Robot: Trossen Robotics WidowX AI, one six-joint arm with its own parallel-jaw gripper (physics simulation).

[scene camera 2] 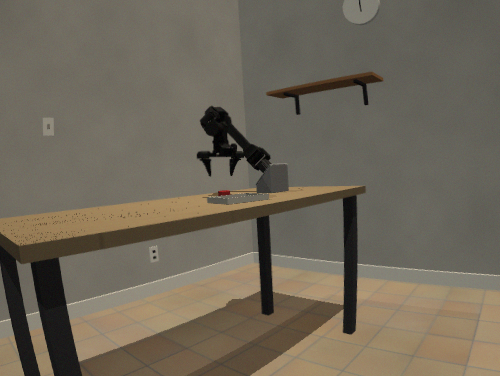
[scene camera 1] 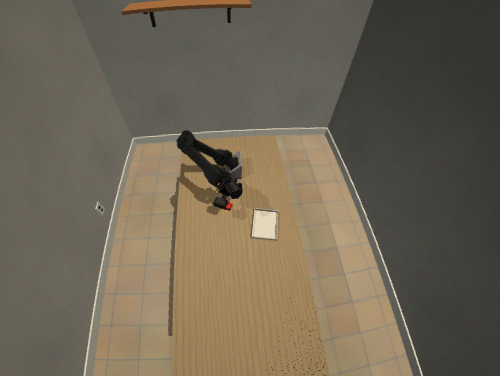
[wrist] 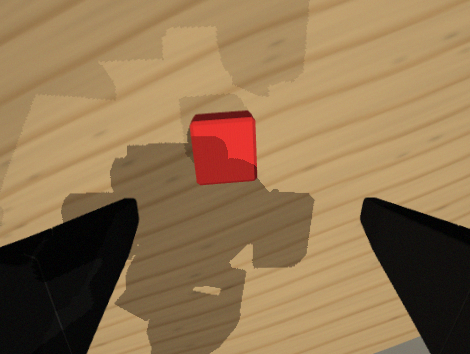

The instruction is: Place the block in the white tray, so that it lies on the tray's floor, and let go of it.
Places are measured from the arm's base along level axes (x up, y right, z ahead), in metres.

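Pixels of known places: gripper, between the fingertips: (scene camera 2: 220,176) (wrist: 251,209); arm's base, origin of its link: (scene camera 2: 270,172) (scene camera 1: 234,163).
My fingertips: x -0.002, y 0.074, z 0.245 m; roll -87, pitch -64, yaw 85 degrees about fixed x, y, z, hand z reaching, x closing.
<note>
For each thing: its top centre in the pictures, then the offset to it from my fingertips. Level surfaces: height alone.
- red block, centre of its top: (wrist: 225,153) (scene camera 2: 224,190) (scene camera 1: 227,204) dx -0.060, dy -0.007, dz -0.006 m
- white tray, centre of its top: (scene camera 2: 237,195) (scene camera 1: 265,223) dx -0.066, dy -0.194, dz +0.129 m
- wooden table, height of its surface: dx -0.086 m
A red block (scene camera 1: 228,206) (scene camera 2: 224,192) (wrist: 225,150) lies on the wooden table, outside the tray. The white tray (scene camera 1: 252,225) (scene camera 2: 239,199) lies on the table to the right of the block in scene camera 1; it does not show in the wrist view. My gripper (scene camera 2: 220,175) (wrist: 251,209) is open and empty, points down and hangs above the table near the block. In the wrist view the block shows a little above the line between the fingertips, left of the middle of the gap. In scene camera 1 the gripper partly hides the block, and its fingertips cannot be made out.
The wooden table (scene camera 1: 225,300) (scene camera 2: 125,215) carries the arm's grey base (scene camera 1: 237,167) (scene camera 2: 278,177) at its far end. The arm's shadow falls on the table around the block. A wall shelf (scene camera 1: 187,6) (scene camera 2: 325,85) hangs high on the back wall, away from the arm.
</note>
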